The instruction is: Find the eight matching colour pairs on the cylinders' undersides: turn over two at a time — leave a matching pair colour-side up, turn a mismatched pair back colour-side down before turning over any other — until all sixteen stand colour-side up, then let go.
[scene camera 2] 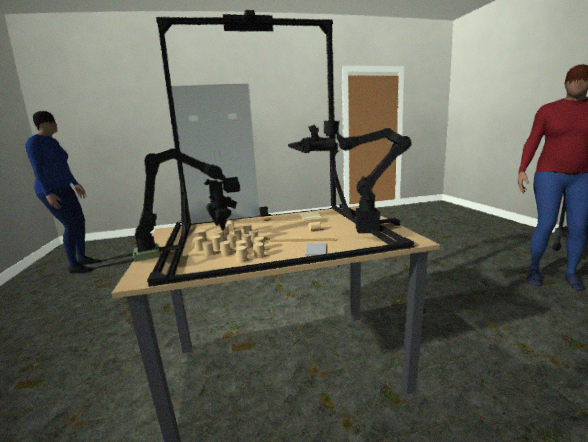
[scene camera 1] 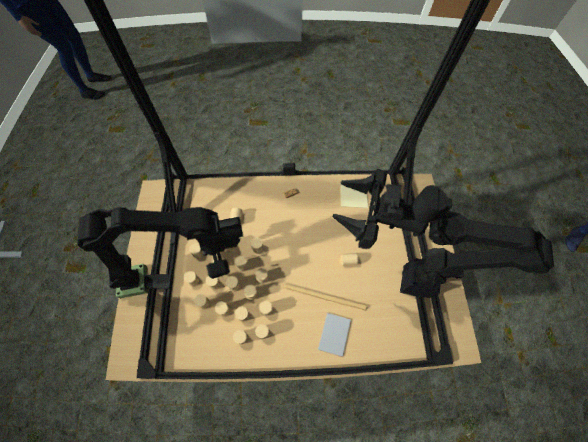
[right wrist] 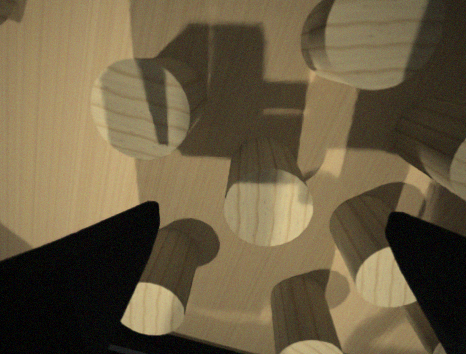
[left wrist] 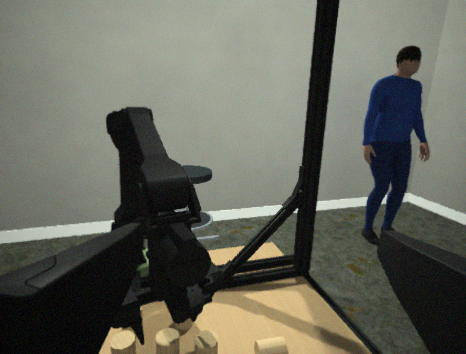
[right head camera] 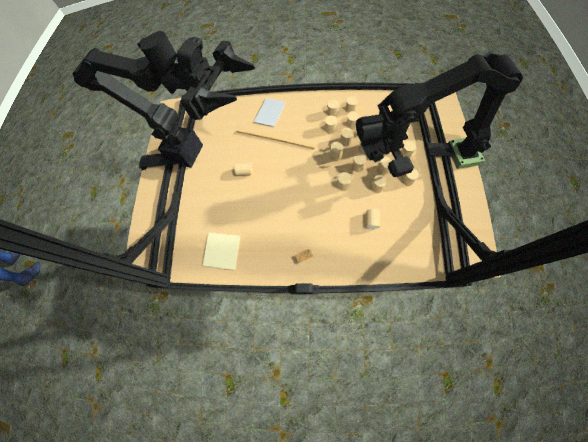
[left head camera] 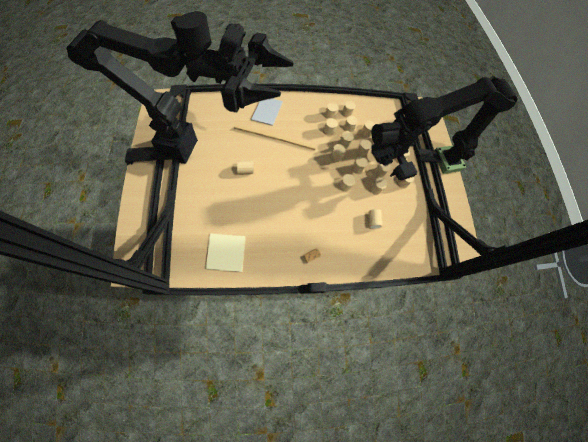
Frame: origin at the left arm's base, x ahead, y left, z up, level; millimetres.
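Seen in the pictures: left gripper, between the fingertips: (scene camera 2: 288,145) (scene camera 1: 337,198) (left wrist: 260,237) (right head camera: 245,82) (left head camera: 287,78); right gripper, between the fingertips: (scene camera 2: 220,227) (scene camera 1: 217,256) (right wrist: 271,217) (left wrist: 168,330) (right head camera: 385,160); left arm's base, origin of its link: (scene camera 2: 367,210) (scene camera 1: 426,274) (right head camera: 175,139) (left head camera: 171,132); right arm's base, origin of its link: (scene camera 2: 146,248) (scene camera 1: 129,279) (right head camera: 467,150) (left head camera: 452,157).
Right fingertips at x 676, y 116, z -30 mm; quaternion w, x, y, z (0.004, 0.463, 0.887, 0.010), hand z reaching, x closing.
Pixels of each thing's middle, then the offset from my right fingertips to it.
- standing cylinder, middle of its body: (right wrist: 264,186) (left wrist: 167,348) (right head camera: 384,166) (left head camera: 382,169) 5 mm ahead, 3 mm left, 41 mm down
- thin wooden stick, middle of its body: (scene camera 1: 324,296) (left head camera: 275,137) (right head camera: 275,138) (scene camera 2: 302,239) 374 mm back, 18 mm left, 60 mm down
- blue-grey pad, middle of its body: (scene camera 1: 334,334) (left head camera: 267,110) (right head camera: 269,112) (scene camera 2: 315,249) 435 mm back, 127 mm left, 63 mm down
- yellow sheet, middle of its body: (left head camera: 225,252) (right head camera: 221,250) (scene camera 1: 354,195) (scene camera 2: 310,215) 398 mm back, 403 mm right, 65 mm down
- small brown block, middle of its body: (right head camera: 304,255) (left head camera: 312,255) (scene camera 1: 290,193) 154 mm back, 340 mm right, 62 mm down
Several plain-topped wooden cylinders (left head camera: 347,182) (right head camera: 343,181) (scene camera 1: 241,313) (scene camera 2: 242,252) stand in a group near the right arm; no colour shows on their tops. One cylinder (left head camera: 245,168) (right head camera: 242,169) (scene camera 1: 350,260) (scene camera 2: 314,226) lies on its side nearer the left arm. Another cylinder (left head camera: 375,218) (right head camera: 372,218) (scene camera 1: 236,215) (left wrist: 271,345) lies apart from the group; its near end looks greyish in the head views. My right gripper (scene camera 2: 222,227) (right wrist: 271,217) is open, pointing down over the group, with a standing cylinder (right wrist: 269,209) below between its fingertips. My left gripper (left head camera: 286,79) (right head camera: 245,82) (scene camera 1: 338,199) (left wrist: 260,237) is open and empty, high above the table.
A thin wooden stick (left head camera: 274,138) (scene camera 1: 326,296) and a blue-grey pad (left head camera: 267,111) (scene camera 1: 335,334) lie beside the group. A yellow sheet (left head camera: 226,252) (right head camera: 221,251) and a small brown block (left head camera: 311,256) (scene camera 1: 291,193) lie farther off. Black frame rails (scene camera 1: 295,372) edge the table.
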